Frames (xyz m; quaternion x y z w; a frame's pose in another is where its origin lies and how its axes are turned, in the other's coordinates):
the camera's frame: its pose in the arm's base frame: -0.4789 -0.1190 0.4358 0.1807 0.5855 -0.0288 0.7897
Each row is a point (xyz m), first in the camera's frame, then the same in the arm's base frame.
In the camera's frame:
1: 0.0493 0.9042 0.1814
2: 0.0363 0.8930 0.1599
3: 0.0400 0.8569 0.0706
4: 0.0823 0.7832 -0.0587
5: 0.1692 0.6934 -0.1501
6: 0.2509 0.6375 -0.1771
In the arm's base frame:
1: -0.0651 0.6749 0.6624
2: -0.0917 0.6692 0.6664
3: -0.1815 0.6646 0.6316
4: -0.3055 0.6442 0.5413
5: -0.3850 0.6040 0.4147
6: -0.3985 0.5740 0.3175

